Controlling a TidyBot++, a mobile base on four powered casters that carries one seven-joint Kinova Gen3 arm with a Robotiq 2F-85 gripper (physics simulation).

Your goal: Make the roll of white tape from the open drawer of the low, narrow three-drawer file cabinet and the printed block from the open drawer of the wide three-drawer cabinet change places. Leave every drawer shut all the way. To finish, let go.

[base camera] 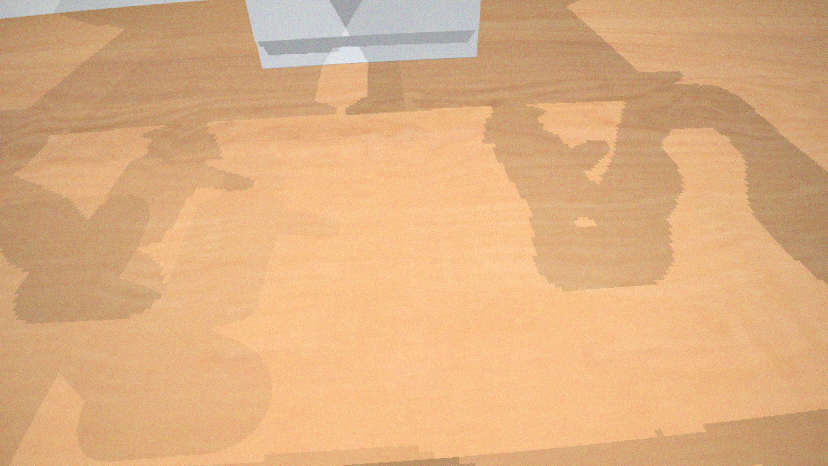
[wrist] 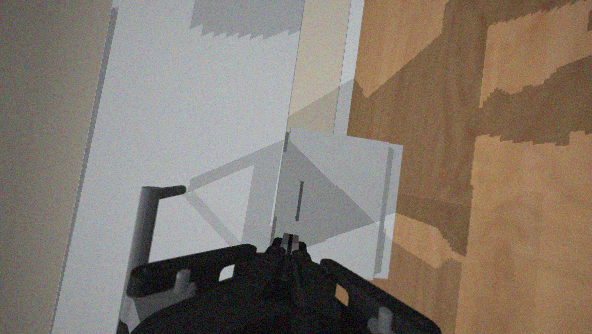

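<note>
My gripper (wrist: 289, 245) is shut with nothing between its fingertips, at the bottom middle of the wrist view. A large light grey drawer front (wrist: 200, 90) with a dark bar handle (wrist: 142, 225) fills the left middle, to the left of the fingertips. Beside it, behind the fingertips, is the lower part of a light grey cabinet (wrist: 340, 145) with a groove near its foot. The base camera view shows this cabinet foot (base camera: 405, 49) at the top. Which cabinet the drawer front belongs to cannot be told. The white tape and the printed block do not show in either view.
A beige wall (wrist: 30, 125) is on the left of the wrist view, with a pale skirting strip (wrist: 350, 75) along its foot. The wooden floor (wrist: 525, 250) (base camera: 405, 347) carries broad shadows of the arm and other shapes.
</note>
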